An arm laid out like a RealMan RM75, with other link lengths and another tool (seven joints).
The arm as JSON. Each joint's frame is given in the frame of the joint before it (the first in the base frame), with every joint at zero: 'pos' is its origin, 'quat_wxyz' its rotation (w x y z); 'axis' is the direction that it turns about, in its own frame. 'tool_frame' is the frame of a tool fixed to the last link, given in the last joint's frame.
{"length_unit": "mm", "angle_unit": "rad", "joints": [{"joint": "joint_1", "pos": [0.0, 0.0, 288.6], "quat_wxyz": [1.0, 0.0, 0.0, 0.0], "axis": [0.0, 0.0, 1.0]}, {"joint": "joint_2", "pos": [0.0, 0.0, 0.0], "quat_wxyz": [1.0, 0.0, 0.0, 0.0], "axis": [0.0, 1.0, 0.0]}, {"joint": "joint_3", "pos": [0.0, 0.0, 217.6], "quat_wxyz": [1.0, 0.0, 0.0, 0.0], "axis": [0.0, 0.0, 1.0]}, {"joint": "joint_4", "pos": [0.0, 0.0, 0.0], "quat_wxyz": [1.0, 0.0, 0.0, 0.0], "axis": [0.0, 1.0, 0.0]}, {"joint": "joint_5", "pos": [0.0, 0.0, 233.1], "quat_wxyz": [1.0, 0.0, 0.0, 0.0], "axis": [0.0, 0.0, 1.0]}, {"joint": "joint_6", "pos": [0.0, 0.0, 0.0], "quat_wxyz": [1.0, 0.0, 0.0, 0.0], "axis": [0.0, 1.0, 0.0]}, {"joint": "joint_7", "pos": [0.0, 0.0, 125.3], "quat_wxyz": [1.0, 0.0, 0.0, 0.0], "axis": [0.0, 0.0, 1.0]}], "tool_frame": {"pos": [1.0, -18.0, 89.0], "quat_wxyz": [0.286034, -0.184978, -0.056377, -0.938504]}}
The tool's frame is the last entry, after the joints.
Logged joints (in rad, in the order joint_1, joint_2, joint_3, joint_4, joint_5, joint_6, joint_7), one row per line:
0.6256, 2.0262, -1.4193, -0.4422, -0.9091, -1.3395, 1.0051
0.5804, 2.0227, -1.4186, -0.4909, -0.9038, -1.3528, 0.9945
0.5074, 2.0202, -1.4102, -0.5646, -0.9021, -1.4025, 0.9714
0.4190, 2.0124, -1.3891, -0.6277, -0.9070, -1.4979, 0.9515
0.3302, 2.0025, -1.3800, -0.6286, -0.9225, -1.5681, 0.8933
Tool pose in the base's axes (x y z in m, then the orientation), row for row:
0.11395, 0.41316, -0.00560, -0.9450, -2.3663, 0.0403
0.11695, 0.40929, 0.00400, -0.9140, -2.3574, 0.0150
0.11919, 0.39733, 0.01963, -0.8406, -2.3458, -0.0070
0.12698, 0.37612, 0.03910, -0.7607, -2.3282, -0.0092
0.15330, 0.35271, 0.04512, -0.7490, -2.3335, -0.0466
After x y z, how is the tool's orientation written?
As a rotation vector, in radians.
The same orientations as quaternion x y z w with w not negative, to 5 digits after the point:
-0.35463, -0.88801, 0.01512, 0.29230
-0.34463, -0.88888, 0.00566, 0.30180
-0.31969, -0.89214, -0.00266, 0.31918
-0.29215, -0.89417, -0.00353, 0.33926
-0.28754, -0.89582, -0.01789, 0.33838

